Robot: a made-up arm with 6 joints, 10 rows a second.
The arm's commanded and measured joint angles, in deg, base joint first. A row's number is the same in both.
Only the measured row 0 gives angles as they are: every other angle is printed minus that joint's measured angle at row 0.
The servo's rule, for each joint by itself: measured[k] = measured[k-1] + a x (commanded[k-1-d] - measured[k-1]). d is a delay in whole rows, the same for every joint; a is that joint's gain. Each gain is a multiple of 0.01, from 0.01 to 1. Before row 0 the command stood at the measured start. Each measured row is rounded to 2 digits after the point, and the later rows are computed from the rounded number. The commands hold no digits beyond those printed.
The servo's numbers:
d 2
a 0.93 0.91 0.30 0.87 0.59 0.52
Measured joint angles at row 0: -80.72, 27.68, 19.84, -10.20, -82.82, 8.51
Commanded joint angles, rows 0 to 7: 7.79, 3.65, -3.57, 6.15, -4.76, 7.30; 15.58, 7.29, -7.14, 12.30, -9.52, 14.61; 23.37, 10.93, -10.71, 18.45, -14.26, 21.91; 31.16, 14.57, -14.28, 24.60, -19.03, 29.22; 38.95, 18.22, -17.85, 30.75, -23.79, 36.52; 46.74, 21.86, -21.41, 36.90, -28.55, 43.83; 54.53, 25.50, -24.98, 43.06, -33.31, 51.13; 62.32, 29.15, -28.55, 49.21, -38.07, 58.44
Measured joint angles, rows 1 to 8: 0.00, 0.00, 0.00, 0.00, 0.00, 0.00; 0.00, 0.00, 0.00, 0.00, 0.00, 0.00; 7.24, 3.32, -1.07, 5.35, -2.81, 3.80; 15.00, 6.93, -2.89, 11.40, -6.77, 9.42; 22.78, 10.57, -5.24, 17.53, -11.19, 15.91; 30.57, 14.21, -7.95, 23.68, -15.82, 22.83; 38.36, 17.86, -10.92, 29.83, -20.52, 29.95; 46.15, 21.50, -14.07, 35.98, -25.26, 37.17
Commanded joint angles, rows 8 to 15: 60.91, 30.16, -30.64, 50.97, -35.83, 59.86; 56.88, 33.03, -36.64, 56.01, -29.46, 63.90; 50.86, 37.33, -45.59, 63.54, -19.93, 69.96; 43.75, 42.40, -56.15, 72.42, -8.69, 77.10; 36.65, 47.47, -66.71, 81.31, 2.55, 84.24; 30.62, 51.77, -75.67, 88.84, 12.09, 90.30; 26.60, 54.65, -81.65, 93.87, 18.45, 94.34; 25.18, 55.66, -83.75, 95.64, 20.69, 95.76
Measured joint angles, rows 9 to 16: 53.94, 25.14, -17.34, 42.14, -30.01, 44.43; 61.73, 28.79, -20.70, 48.29, -34.77, 51.72; 60.97, 30.04, -23.68, 50.62, -35.40, 55.95; 57.17, 32.76, -27.57, 55.31, -31.90, 60.08; 51.30, 36.92, -32.98, 62.47, -24.84, 65.22; 44.28, 41.91, -39.93, 71.13, -15.31, 71.40; 37.18, 46.97, -47.96, 79.99, -4.77, 78.08; 31.08, 51.34, -56.27, 87.69, 5.18, 84.43
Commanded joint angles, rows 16 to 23: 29.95, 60.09, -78.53, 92.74, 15.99, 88.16; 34.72, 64.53, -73.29, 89.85, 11.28, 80.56; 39.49, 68.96, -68.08, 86.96, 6.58, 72.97; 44.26, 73.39, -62.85, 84.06, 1.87, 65.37; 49.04, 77.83, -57.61, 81.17, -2.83, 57.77; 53.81, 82.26, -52.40, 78.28, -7.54, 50.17; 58.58, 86.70, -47.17, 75.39, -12.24, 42.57; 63.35, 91.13, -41.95, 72.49, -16.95, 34.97
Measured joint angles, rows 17 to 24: 26.91, 54.35, -63.88, 93.07, 13.01, 89.58; 25.30, 55.54, -69.84, 95.31, 17.54, 92.79; 29.62, 59.68, -72.45, 93.07, 16.63, 90.38; 34.36, 64.09, -72.70, 90.27, 13.47, 85.27; 39.13, 68.52, -71.31, 87.39, 9.40, 78.87; 43.90, 72.95, -68.77, 84.49, 4.96, 71.85; 48.68, 77.39, -65.42, 81.60, 0.36, 64.53; 53.45, 81.82, -61.51, 78.71, -4.30, 57.06
